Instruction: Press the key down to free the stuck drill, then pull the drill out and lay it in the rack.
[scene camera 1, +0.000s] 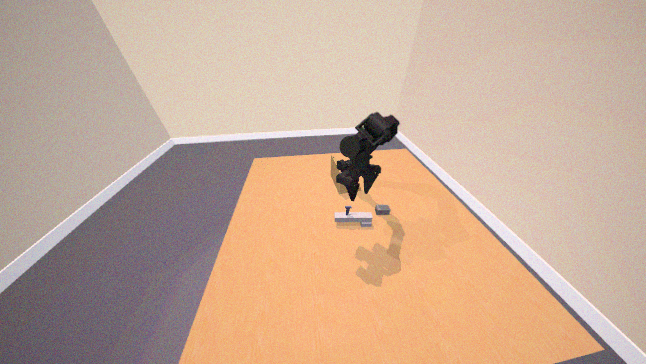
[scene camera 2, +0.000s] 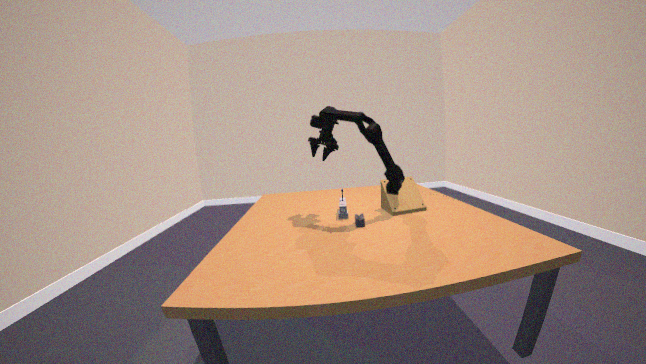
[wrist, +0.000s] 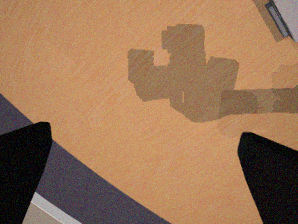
Note:
My gripper (scene camera 1: 359, 197) is open and holds nothing.
My gripper also shows in the wrist view (wrist: 147, 138).

